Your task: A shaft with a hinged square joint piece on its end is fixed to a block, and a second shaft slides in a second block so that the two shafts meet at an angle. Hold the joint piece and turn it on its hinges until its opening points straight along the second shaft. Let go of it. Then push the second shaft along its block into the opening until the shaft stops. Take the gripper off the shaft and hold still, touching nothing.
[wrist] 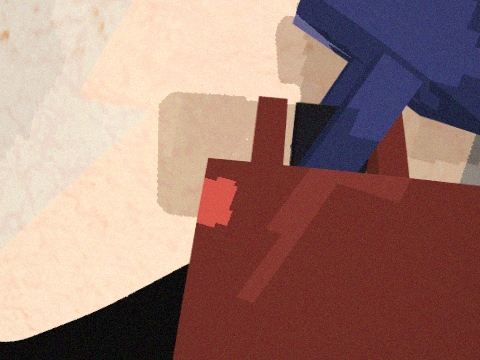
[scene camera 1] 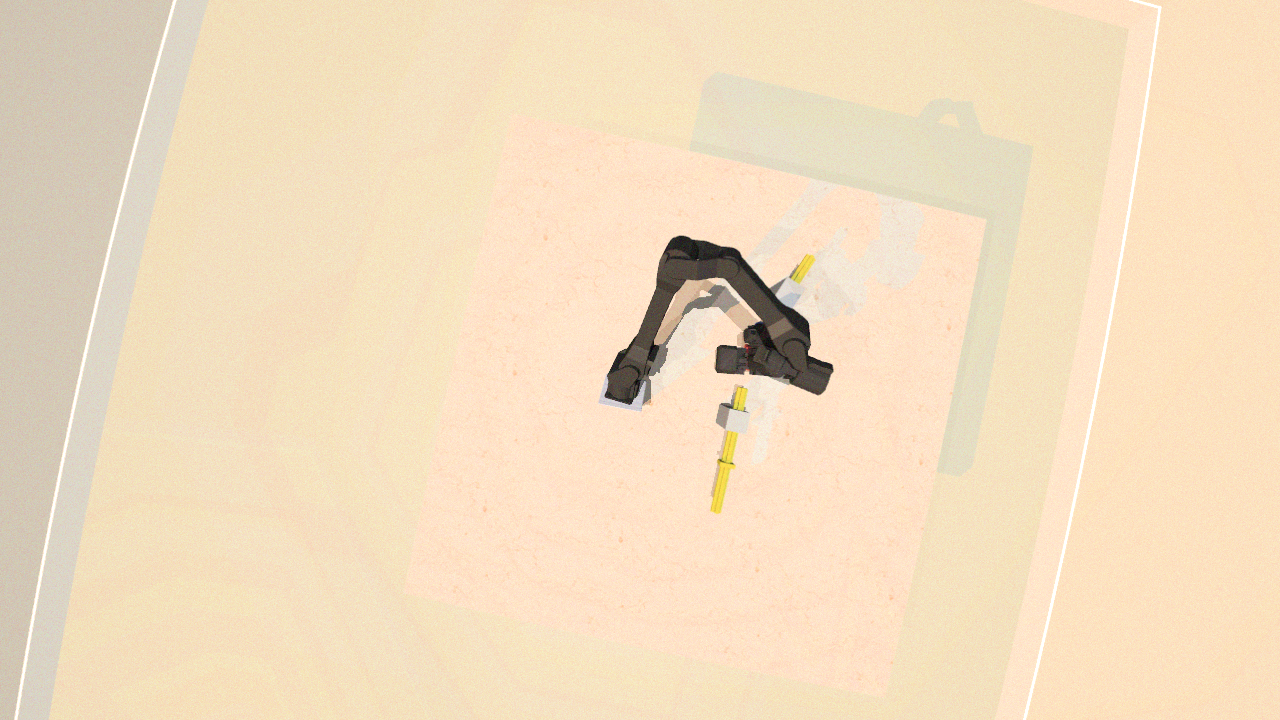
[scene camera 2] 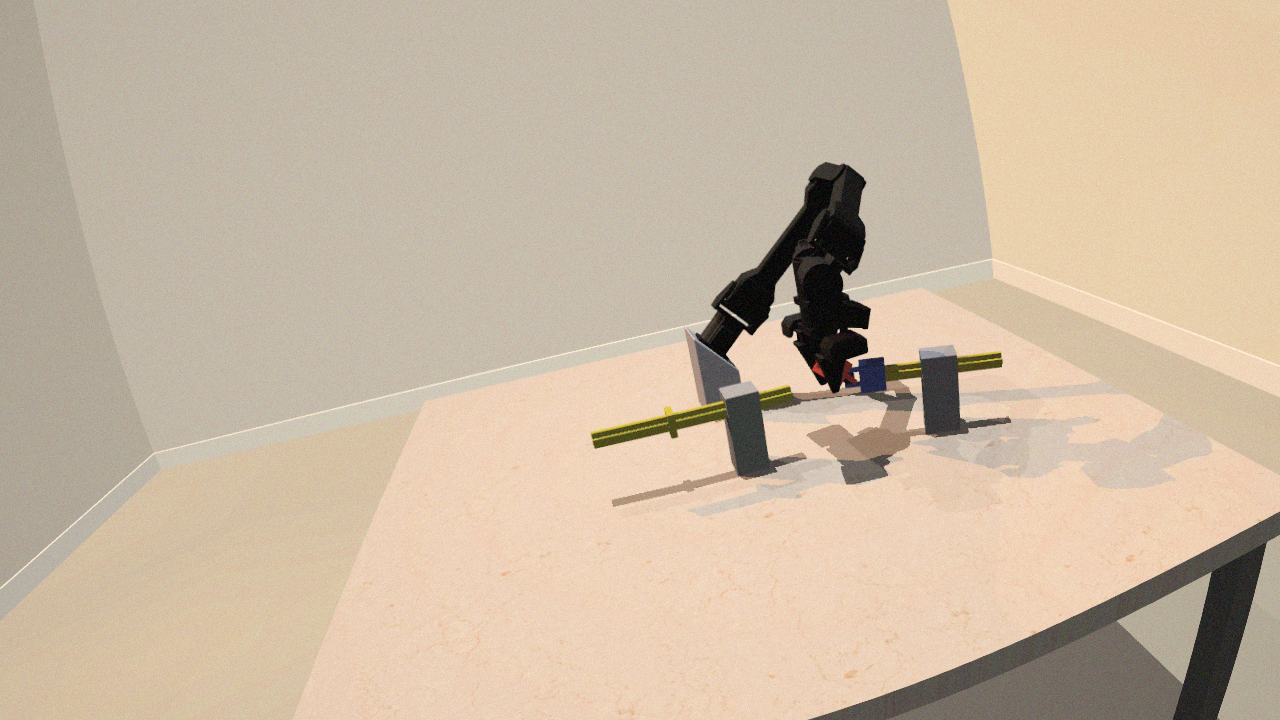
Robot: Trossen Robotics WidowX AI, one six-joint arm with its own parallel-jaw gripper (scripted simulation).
Labels:
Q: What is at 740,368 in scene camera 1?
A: The gripper.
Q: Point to a red square joint piece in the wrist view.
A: At 282,255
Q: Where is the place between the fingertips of the gripper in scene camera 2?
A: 829,388

